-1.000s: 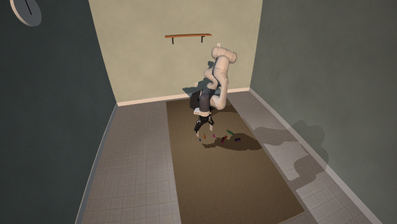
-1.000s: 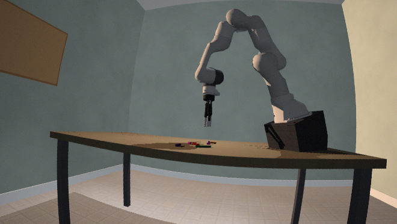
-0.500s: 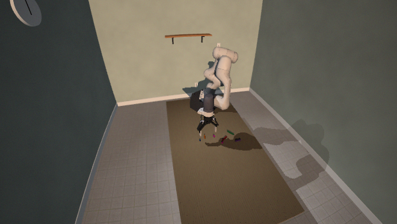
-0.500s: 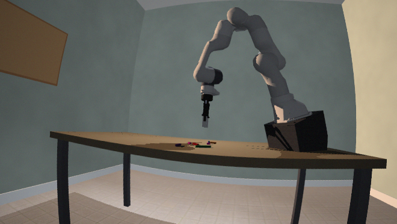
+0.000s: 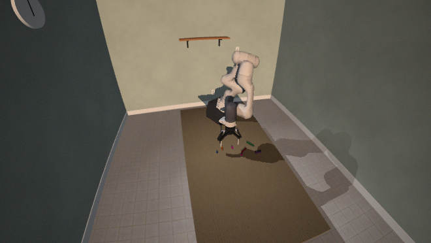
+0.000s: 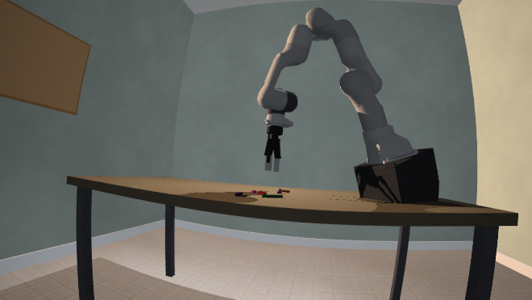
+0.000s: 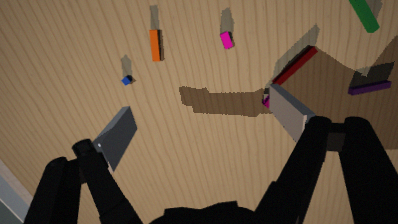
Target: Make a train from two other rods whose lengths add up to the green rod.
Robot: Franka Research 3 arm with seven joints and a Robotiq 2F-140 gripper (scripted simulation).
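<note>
The red rod lies 2 cm behind my hand, 14 cm to the left of it and 10 cm below it. Also, from my hand: orange rod 5 cm behind, 6 cm to the right, 10 cm below; blue rod 1 cm behind, 10 cm to the right, 10 cm below; green rod 10 cm behind, 22 cm to the left, 10 cm below.
</note>
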